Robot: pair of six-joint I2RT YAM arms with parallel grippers.
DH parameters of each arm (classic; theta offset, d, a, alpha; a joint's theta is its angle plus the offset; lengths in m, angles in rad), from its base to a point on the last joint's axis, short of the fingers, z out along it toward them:
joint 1: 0 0.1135 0.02 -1.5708
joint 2: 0 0 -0.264 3.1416
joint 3: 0.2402 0 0.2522 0
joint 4: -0.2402 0 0.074 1.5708
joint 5: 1.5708 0 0 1.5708
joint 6: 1.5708 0.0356 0 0
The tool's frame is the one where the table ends.
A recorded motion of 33 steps. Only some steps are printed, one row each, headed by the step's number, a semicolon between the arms.
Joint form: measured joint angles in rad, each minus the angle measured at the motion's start. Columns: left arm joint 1, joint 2, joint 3, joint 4, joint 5, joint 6; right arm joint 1, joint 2, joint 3, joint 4, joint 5, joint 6.
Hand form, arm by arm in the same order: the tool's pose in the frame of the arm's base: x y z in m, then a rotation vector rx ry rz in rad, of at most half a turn. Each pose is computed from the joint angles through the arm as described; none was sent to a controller.
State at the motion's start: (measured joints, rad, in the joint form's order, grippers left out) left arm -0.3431 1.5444 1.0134 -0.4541 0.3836 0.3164; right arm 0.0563 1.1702 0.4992 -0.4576 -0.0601 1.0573
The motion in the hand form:
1: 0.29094 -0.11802 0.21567 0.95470 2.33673 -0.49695; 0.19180 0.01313 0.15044 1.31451 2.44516 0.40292
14: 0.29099 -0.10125 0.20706 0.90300 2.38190 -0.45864; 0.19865 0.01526 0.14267 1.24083 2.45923 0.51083
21: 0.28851 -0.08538 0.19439 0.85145 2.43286 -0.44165; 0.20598 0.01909 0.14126 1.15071 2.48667 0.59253
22: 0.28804 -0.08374 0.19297 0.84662 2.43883 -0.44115; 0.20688 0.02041 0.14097 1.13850 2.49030 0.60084
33: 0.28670 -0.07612 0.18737 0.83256 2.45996 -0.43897; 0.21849 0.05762 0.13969 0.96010 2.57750 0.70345
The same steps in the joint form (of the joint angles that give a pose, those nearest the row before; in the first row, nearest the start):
1: 0.0000 0.0000 -0.0008 0.0000 -0.0019 0.0000; 0.0000 0.0019 -0.0061 0.0034 -0.0050 0.0000
14: 0.0496 -0.0050 -0.0339 0.0004 -0.0179 0.0092; -0.0046 0.0428 -0.0278 0.1087 -0.0801 -0.0366
21: 0.0973 -0.0053 -0.0790 0.0084 -0.0217 0.0137; 0.0015 0.0778 -0.0210 0.1633 -0.1423 -0.0801
22: 0.1023 -0.0054 -0.0839 0.0084 -0.0214 0.0145; 0.0068 0.0828 -0.0202 0.1709 -0.1469 -0.0824
33: 0.1266 -0.0034 -0.1015 0.0065 -0.0168 0.0263; 0.1644 0.1660 0.0210 0.2407 -0.1778 -0.0576

